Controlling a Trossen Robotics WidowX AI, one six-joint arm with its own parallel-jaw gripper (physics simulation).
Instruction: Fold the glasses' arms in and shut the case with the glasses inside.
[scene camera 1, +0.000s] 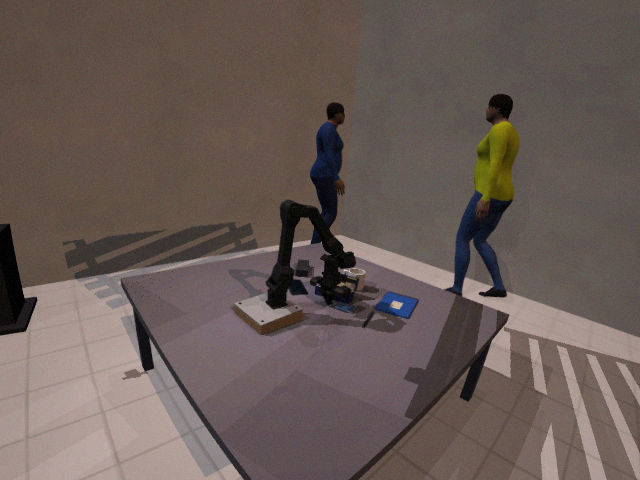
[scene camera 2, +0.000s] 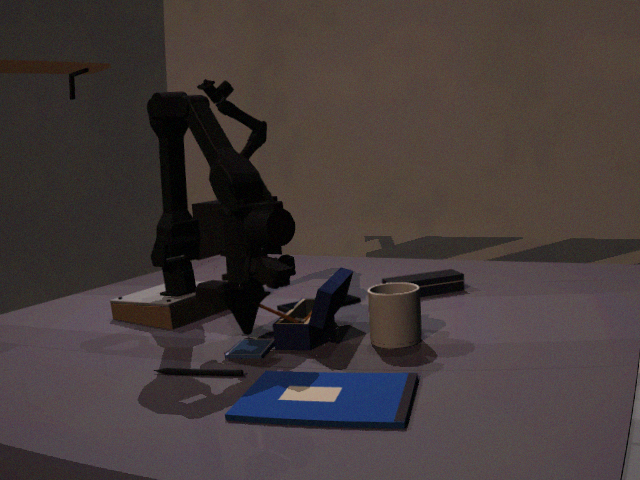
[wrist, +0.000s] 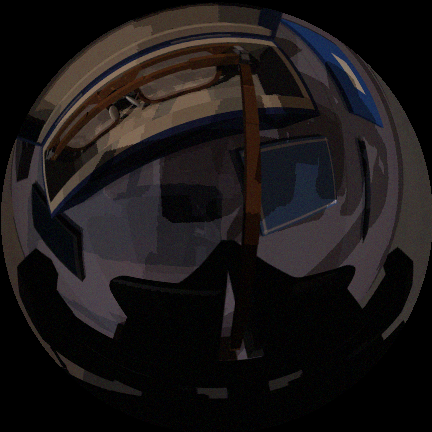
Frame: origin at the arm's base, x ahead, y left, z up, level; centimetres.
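Seen in the pictures: gripper, fingertip midpoint: (scene camera 1: 328, 305) (scene camera 2: 247, 334) (wrist: 226, 245); arm's base, link origin: (scene camera 1: 276, 303) (scene camera 2: 180, 292).
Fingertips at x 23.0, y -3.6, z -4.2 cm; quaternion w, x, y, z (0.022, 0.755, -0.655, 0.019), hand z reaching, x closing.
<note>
Pixels of each thing's top centre, then the offset from my fingertips to it. "pt": a spot on its surface instead.
- dark blue glasses case, surface spot: (wrist: 169, 135) pt dx +5.9, dy +3.6, dz +3.6 cm
- beige cup, surface spot: (scene camera 2: 394, 316) pt dx +25.7, dy +6.2, dz +4.7 cm
- blue notebook, top centre: (scene camera 2: 326, 394) (scene camera 1: 397, 303) dx +28.5, dy -13.6, dz +0.2 cm
- small blue pad, top centre: (wrist: 302, 180) (scene camera 2: 250, 347) (scene camera 1: 345, 307) dx +5.5, dy -4.5, dz -0.1 cm
- black pen, top centre: (wrist: 369, 198) (scene camera 2: 196, 369) (scene camera 1: 368, 318) dx +6.9, dy -16.9, dz +0.4 cm
- black box, top centre: (scene camera 2: 423, 276) (scene camera 1: 302, 264) dx +11.8, dy +38.5, dz +2.9 cm
The dark blue glasses case (scene camera 2: 294, 334) (scene camera 1: 348, 296) (wrist: 169, 135) stands open on the table, its lid (scene camera 2: 330, 296) tilted up behind. The brown glasses (wrist: 160, 86) lie inside. One thin brown arm (wrist: 250, 160) (scene camera 2: 277, 312) sticks straight out over the case's front wall. The other arm lies folded along the frame. My gripper (wrist: 226, 245) (scene camera 2: 246, 324) (scene camera 1: 329, 297) points down just in front of the case. Its fingers are closed together with the outer end of that arm between them.
A beige cup (scene camera 2: 394, 316) (scene camera 1: 356, 276) stands right of the case. A blue notebook (scene camera 2: 347, 400) (scene camera 1: 396, 305) (wrist: 346, 84), a small blue pad (scene camera 2: 249, 348) (wrist: 298, 185) and a black pen (scene camera 2: 201, 372) (scene camera 1: 369, 319) lie in front. A black box (scene camera 2: 425, 281) lies behind. Two people (scene camera 1: 328, 167) (scene camera 1: 491, 190) walk beyond the table.
</note>
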